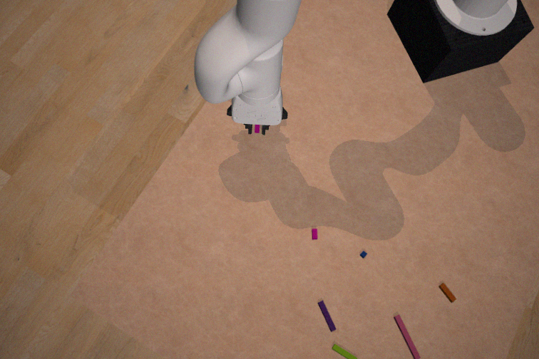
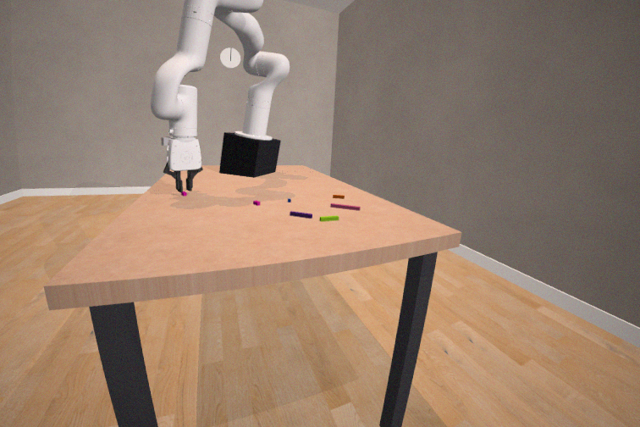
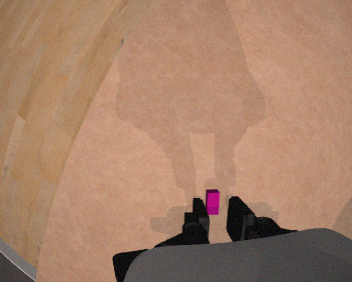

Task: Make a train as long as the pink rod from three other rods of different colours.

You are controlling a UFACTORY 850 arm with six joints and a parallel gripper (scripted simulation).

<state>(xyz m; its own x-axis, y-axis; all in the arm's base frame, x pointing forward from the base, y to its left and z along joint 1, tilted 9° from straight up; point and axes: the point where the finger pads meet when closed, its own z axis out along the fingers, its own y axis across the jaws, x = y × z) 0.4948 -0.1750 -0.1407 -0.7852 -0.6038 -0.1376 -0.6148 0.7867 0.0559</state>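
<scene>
The blue rod is 6 cm ahead of my hand, 34 cm to the left of it and 3 cm below it. From my hand the other things lie so: lime rod: 24 cm ahead, 43 cm to the left, 3 cm below; then purple rod: 21 cm ahead, 36 cm to the left, 3 cm below; then orange rod: 2 cm ahead, 52 cm to the left, 3 cm below.
</scene>
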